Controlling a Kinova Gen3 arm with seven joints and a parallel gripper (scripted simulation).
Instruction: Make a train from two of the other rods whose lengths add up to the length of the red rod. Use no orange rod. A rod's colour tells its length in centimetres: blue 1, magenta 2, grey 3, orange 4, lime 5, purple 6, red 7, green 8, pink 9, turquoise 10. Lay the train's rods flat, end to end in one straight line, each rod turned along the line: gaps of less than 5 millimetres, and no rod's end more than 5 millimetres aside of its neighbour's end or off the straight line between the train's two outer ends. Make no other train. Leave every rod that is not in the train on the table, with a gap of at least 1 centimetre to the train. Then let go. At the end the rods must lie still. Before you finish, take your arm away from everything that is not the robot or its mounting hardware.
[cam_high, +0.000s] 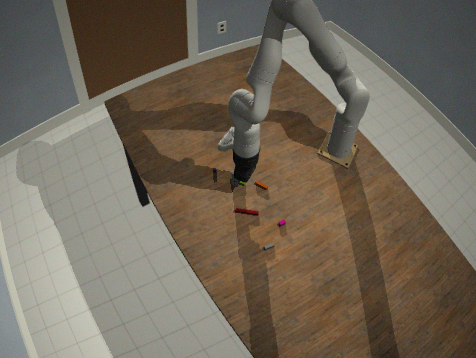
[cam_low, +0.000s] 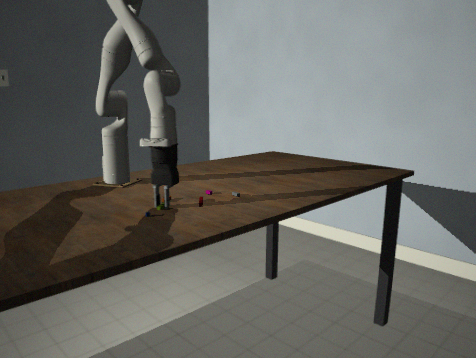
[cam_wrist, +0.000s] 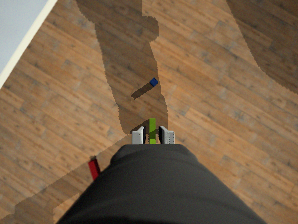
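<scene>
My hand is 1 cm above the lime rod. From my hand the other things lie so: orange rod (6 cm to the left, 5 cm behind, 1 cm below); then small blue rod (8 cm to the right, 3 cm ahead, 1 cm below); then red rod (11 cm to the left, 6 cm ahead, 1 cm below).
</scene>
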